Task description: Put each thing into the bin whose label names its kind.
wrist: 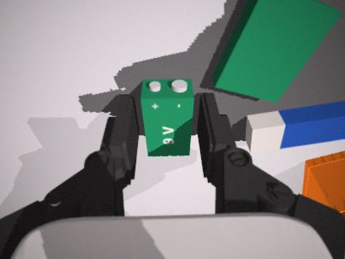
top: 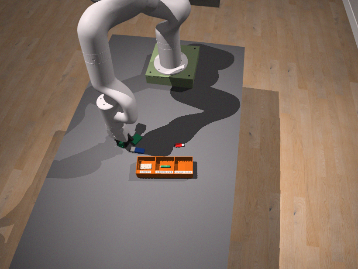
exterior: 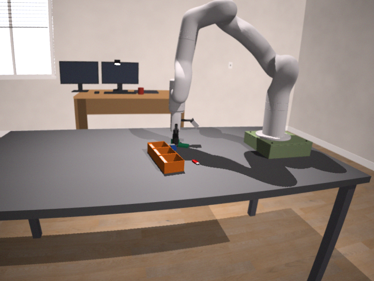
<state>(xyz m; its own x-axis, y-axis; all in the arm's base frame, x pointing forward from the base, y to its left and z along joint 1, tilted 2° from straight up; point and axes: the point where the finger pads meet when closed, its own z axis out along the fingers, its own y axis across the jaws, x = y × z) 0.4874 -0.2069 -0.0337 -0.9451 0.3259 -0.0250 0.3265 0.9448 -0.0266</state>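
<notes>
The green 9 V battery is 10 mm behind my hand and 10 mm below it. From my hand the other things lie so: green block (20 mm behind, 60 mm to the left, 20 mm below); then eraser (40 mm ahead, 70 mm to the left, 20 mm below); then white domino (120 mm ahead, 120 mm to the left, 10 mm below).
</notes>
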